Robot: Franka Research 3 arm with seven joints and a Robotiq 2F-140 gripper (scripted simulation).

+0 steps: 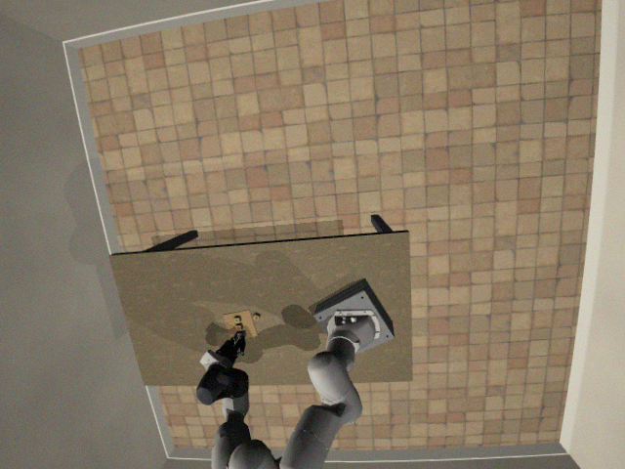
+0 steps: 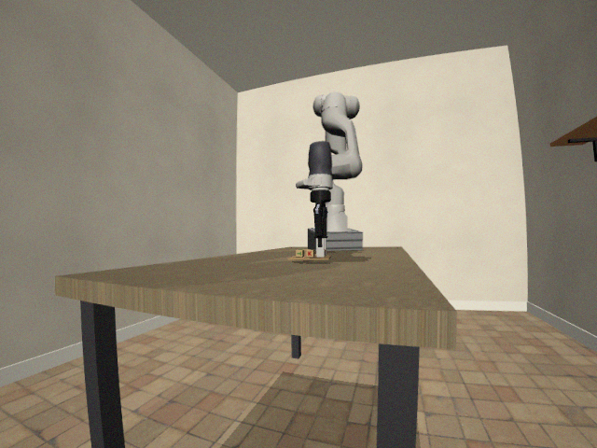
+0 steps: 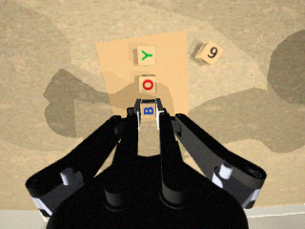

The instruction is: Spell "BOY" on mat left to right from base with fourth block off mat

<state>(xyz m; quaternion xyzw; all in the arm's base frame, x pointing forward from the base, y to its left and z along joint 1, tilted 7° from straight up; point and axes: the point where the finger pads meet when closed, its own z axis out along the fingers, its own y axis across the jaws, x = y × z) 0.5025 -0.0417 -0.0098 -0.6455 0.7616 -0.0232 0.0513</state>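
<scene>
My gripper is now 4 cm to the left of the tan mat and 4 cm above it.
</scene>
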